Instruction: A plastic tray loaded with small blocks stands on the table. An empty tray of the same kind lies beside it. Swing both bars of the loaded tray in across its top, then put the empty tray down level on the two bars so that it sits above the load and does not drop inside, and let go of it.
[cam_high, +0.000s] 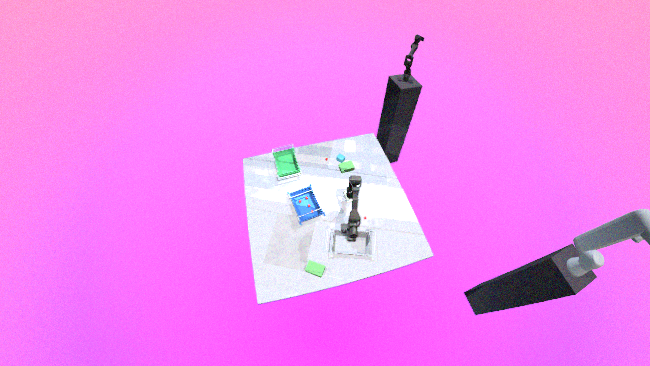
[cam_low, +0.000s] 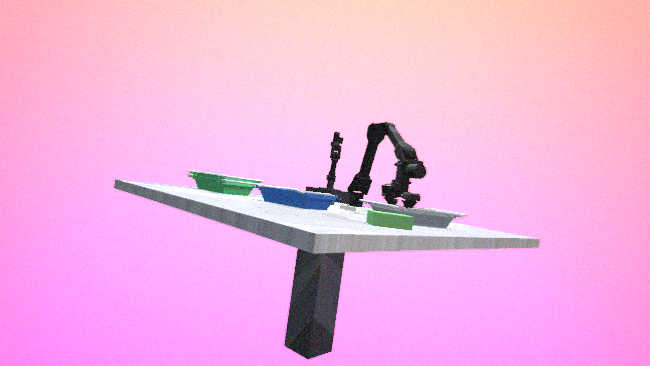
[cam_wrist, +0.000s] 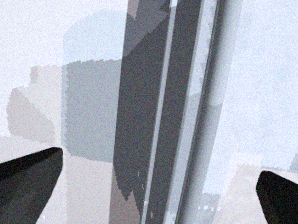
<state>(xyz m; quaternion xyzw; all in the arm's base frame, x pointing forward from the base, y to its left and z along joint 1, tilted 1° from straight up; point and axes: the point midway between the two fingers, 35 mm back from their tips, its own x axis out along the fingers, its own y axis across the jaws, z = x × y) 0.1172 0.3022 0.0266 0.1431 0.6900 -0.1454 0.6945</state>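
The grey tray lies 3 cm ahead of my gripper tip, 8 cm to the left of it and 3 cm above it. From my gripper tip the other things lie so: white block 31 cm behind, 82 cm to the right, 1 cm below; cyan block 17 cm behind, 69 cm to the right, 1 cm above.
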